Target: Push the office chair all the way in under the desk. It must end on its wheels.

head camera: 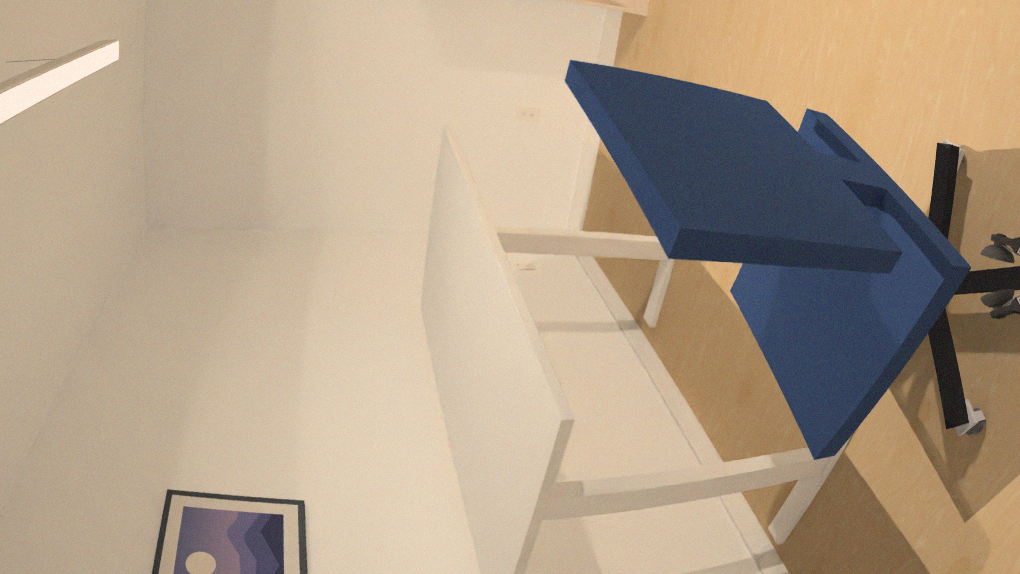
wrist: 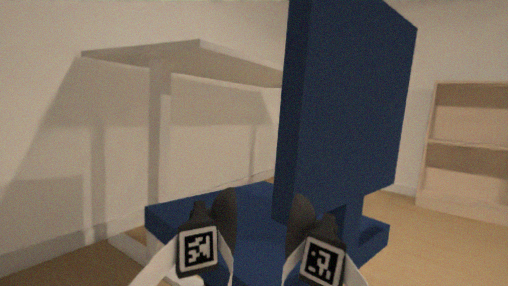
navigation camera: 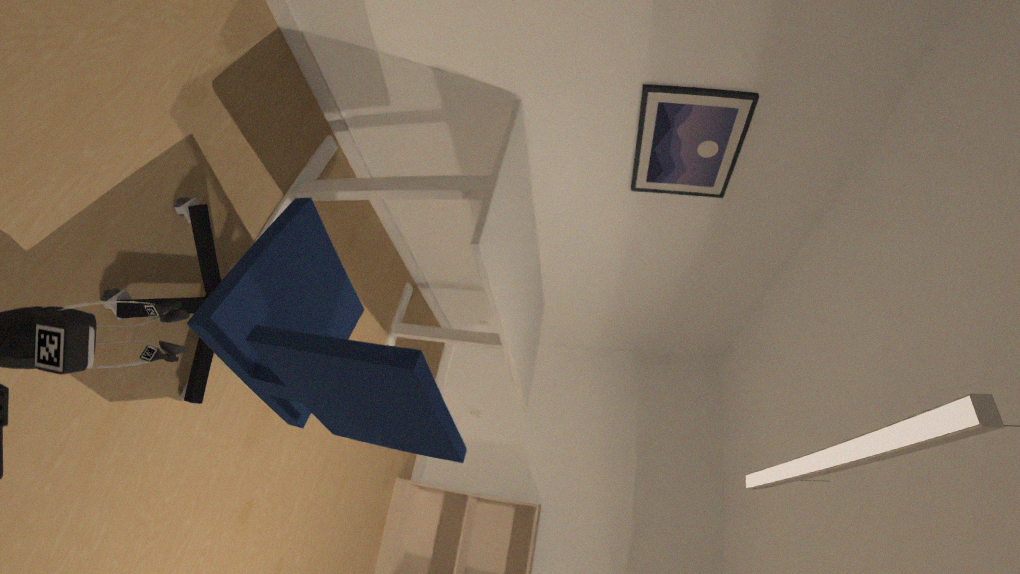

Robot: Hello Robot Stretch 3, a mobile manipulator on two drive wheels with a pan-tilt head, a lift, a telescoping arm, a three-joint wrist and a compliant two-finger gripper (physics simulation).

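Frame: origin at the robot's base, x back, y right, z up, level; centimetres.
Seen in the pictures: gripper, between the fingertips: (head camera: 983, 276) (navigation camera: 185, 330).
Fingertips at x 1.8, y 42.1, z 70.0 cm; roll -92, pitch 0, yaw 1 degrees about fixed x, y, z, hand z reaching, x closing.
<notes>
A point is followed by its place in that frame.
The blue office chair (head camera: 734, 171) {x 14.8, y 74.5, z 83.4 cm} (navigation camera: 370, 392) {x 13.3, y 72.8, z 84.9 cm} (wrist: 345, 100) stands upright on its black wheeled base, with its backrest on the side away from the wall. Its seat's front edge faces the white desk (head camera: 485, 299) {x -4.2, y 161.9, z 95.0 cm} (navigation camera: 510, 264) {x -21.9, y 150.9, z 95.0 cm} (wrist: 159, 135) and overlaps the desk legs in the head view; how far it reaches under the top I cannot tell. My gripper (head camera: 998, 275) {x 1.8, y 42.1, z 70.0 cm} (navigation camera: 169, 330) {x 1.8, y 42.1, z 70.0 cm} (wrist: 263, 212) {x 1.8, y 42.1, z 70.0 cm} is open and empty, low on the near side of the chair by the base legs. Whether it touches the chair is unclear. Part of the base is hidden.
A wall with a framed picture (head camera: 231, 539) {x -73.0, y 172.4, z 163.9 cm} (navigation camera: 695, 141) {x -79.5, y 160.6, z 166.4 cm} runs behind the desk. A light wooden shelf unit (navigation camera: 467, 492) {x 127.0, y 261.3, z 55.3 cm} (wrist: 421, 165) stands past the chair, at the right in the wrist view. A long ceiling lamp (head camera: 64, 78) {x 47.3, y 149.8, z 207.7 cm} (navigation camera: 863, 442) {x 24.9, y 110.2, z 207.7 cm} hangs above.
</notes>
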